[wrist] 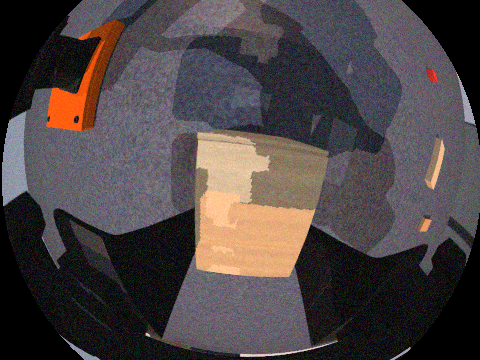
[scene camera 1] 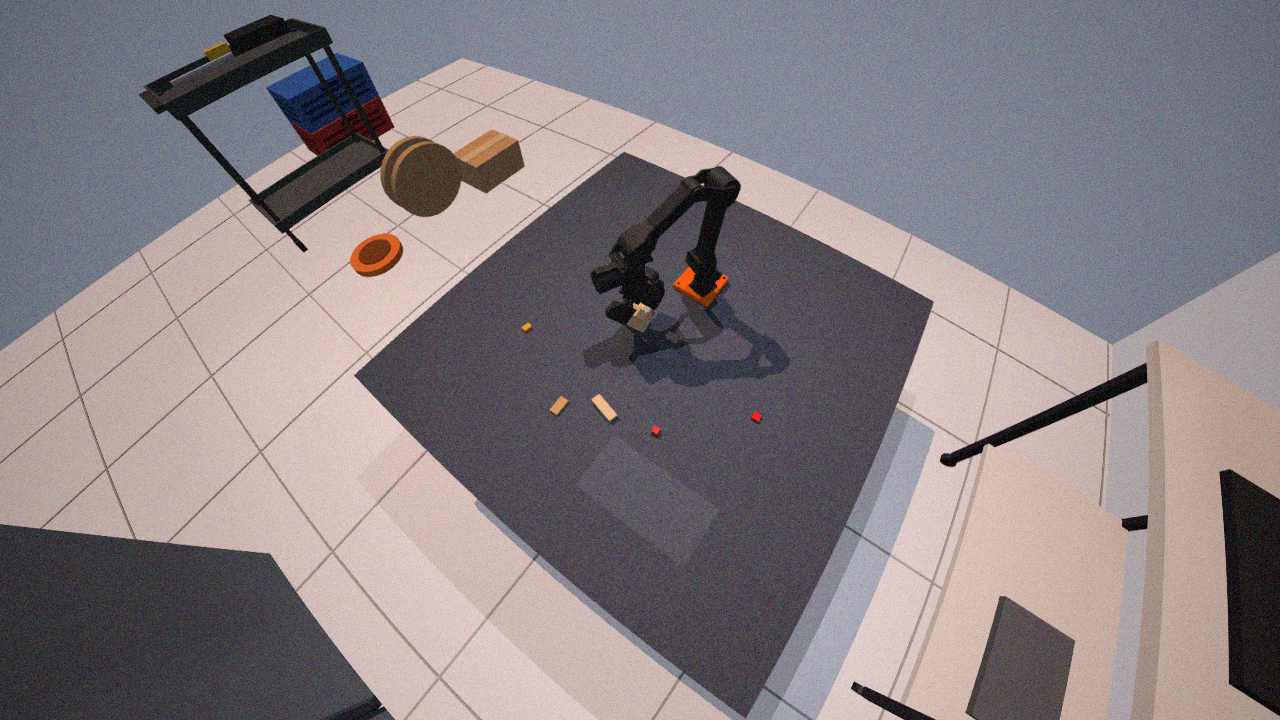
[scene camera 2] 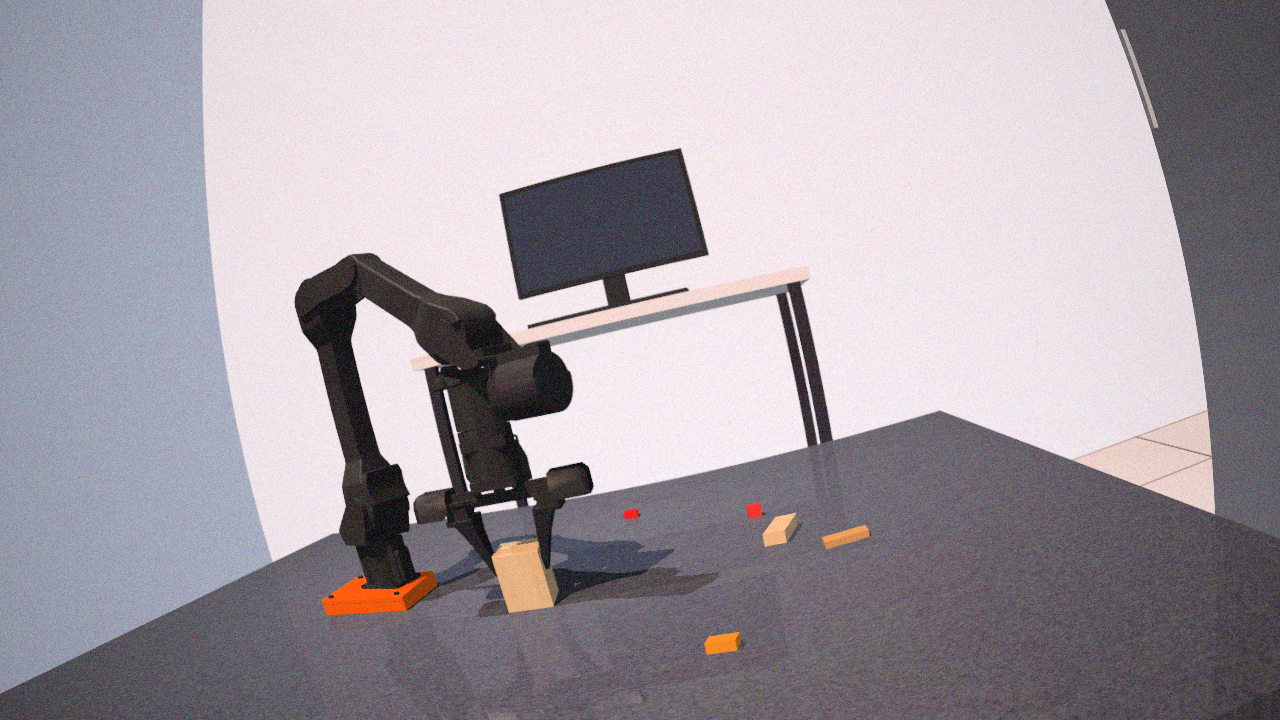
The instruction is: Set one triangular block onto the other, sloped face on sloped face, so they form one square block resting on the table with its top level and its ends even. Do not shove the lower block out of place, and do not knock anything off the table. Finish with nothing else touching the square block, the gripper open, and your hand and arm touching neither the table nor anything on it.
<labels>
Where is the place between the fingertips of the gripper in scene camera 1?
633, 312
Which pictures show the gripper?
The wrist view, scene camera 1 and scene camera 2: all of them.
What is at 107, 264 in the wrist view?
The gripper.
</labels>
